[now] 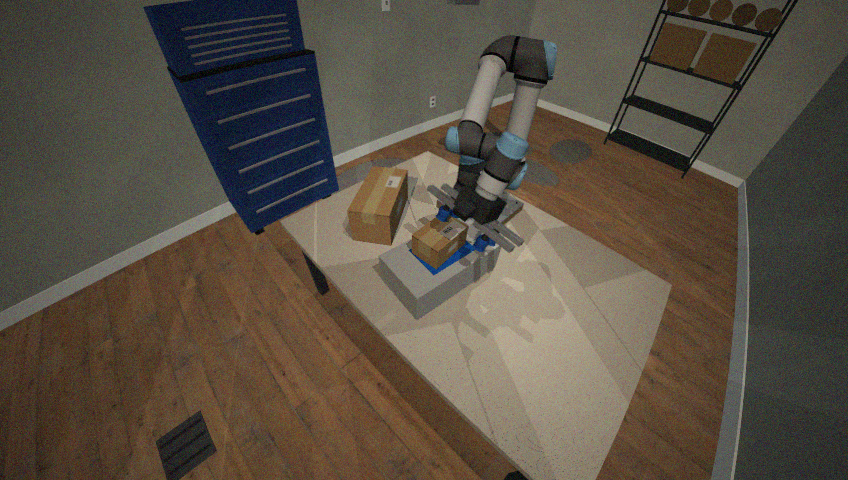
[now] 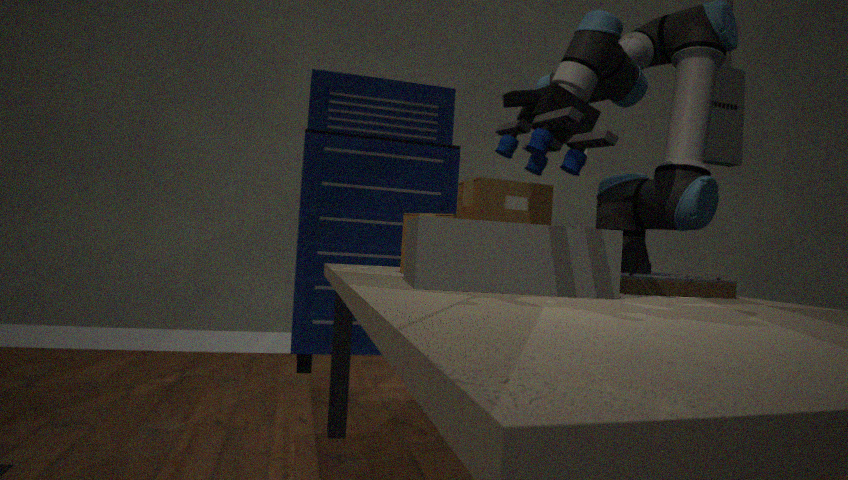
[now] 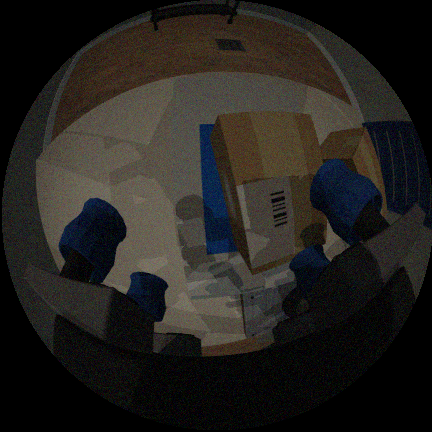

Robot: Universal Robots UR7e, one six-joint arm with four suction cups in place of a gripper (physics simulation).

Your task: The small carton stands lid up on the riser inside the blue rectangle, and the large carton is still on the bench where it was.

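Places are measured from the arm's base along level axes (x ahead, y left, z up), in centimetres.
Pixels of known places: hand, its tool point: [image 1: 465, 230] [image 2: 534, 161] [image 3: 222, 249]; arm's base, origin of its link: [image 3: 301, 296].
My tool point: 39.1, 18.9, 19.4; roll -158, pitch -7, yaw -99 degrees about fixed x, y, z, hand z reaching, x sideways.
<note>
For each thing: its middle in the pictures, then the offset to it from my tool point, as dx, dy, dz. Level surfaces: height alone.
- small carton, middle of its body: [image 3: 271, 185] [image 2: 503, 204] [image 1: 439, 239] +1.2, -7.5, -7.4
- grey riser, middle of its body: [image 3: 238, 185] [image 2: 505, 257] [image 1: 441, 261] +1.0, -6.2, -17.3
- blue rectangle, middle of its body: [image 3: 249, 188] [image 1: 442, 249] +1.0, -6.2, -11.4
- large carton, middle of its body: [image 2: 463, 247] [image 3: 358, 188] [image 1: 381, 203] -8.7, -42.4, -15.9
- bench, height of its surface: dz -23.4
The small carton [image 1: 440, 240] [image 2: 505, 201] [image 3: 270, 150] rests flat on the grey riser [image 1: 404, 273] [image 2: 487, 255] [image 3: 190, 100], its barcode label and taped lid facing up. It stands over the blue rectangle [image 1: 455, 261] [image 3: 212, 165]; blue shows along one side, and the carton hides the opposite edge, so I cannot tell if it is fully inside. The large carton [image 1: 377, 205] [image 2: 405, 237] [image 3: 345, 145] stands on the bench [image 1: 535, 386] [image 2: 595, 356] beside the riser. My gripper [image 1: 464, 228] [image 2: 540, 153] [image 3: 222, 245] is open, tilted, and above the small carton with a gap.
A blue tool cabinet [image 1: 267, 130] [image 2: 374, 208] [image 3: 400, 165] stands beyond the bench, near the large carton. The arm's base plate [image 2: 678, 288] [image 3: 257, 310] is on the bench behind the riser. A black shelf rack [image 1: 669, 113] stands by the far wall.
</note>
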